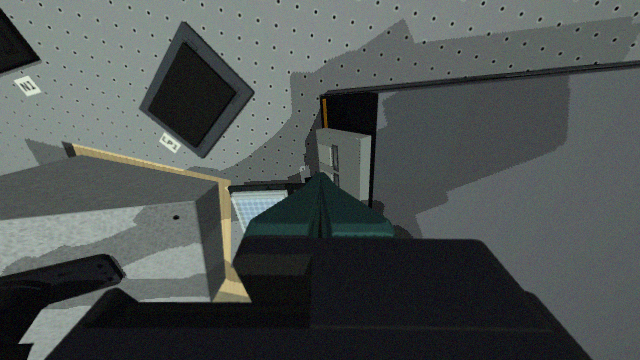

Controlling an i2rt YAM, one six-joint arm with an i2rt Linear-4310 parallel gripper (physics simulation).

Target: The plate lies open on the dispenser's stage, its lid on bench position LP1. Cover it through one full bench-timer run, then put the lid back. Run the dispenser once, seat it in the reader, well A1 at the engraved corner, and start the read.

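My gripper is shut, with its dark green fingertips together and nothing visible between them. The plate, with pale blue wells, lies in a dark-framed holder to the left of the fingertips; the fingers hide part of it, and I cannot tell whether a lid covers it. Bench position LP1 is a grey square frame with a dark inside at the upper left; no lid can be made out on it. A grey block with slots stands beyond the fingertips, partly hidden by them. The timer and the reader cannot be identified.
A large speckled grey box with a wood-coloured border fills the left. A black part reaches over it. The label N1 is at the upper left, beside another dark position. A large grey surface behind a dark edge spans the right.
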